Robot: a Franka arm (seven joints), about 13 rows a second.
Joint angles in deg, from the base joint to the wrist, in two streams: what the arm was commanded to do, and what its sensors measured. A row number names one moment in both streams.
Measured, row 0:
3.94 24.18 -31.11 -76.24 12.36 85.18 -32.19
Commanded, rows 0 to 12:
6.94 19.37 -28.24 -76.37 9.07 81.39 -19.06
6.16 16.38 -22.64 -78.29 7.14 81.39 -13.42
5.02 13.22 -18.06 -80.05 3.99 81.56 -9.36
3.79 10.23 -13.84 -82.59 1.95 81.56 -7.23
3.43 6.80 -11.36 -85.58 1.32 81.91 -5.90
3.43 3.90 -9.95 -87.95 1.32 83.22 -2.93
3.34 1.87 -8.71 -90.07 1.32 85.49 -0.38
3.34 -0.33 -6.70 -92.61 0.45 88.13 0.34
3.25 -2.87 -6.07 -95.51 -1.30 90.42 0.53
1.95 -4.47 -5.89 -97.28 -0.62 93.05 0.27
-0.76 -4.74 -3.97 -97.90 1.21 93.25 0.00
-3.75 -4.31 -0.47 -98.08 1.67 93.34 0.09
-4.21 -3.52 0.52 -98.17 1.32 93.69 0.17
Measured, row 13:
-0.88 -2.77 -3.23 -95.27 0.60 91.44 -0.69
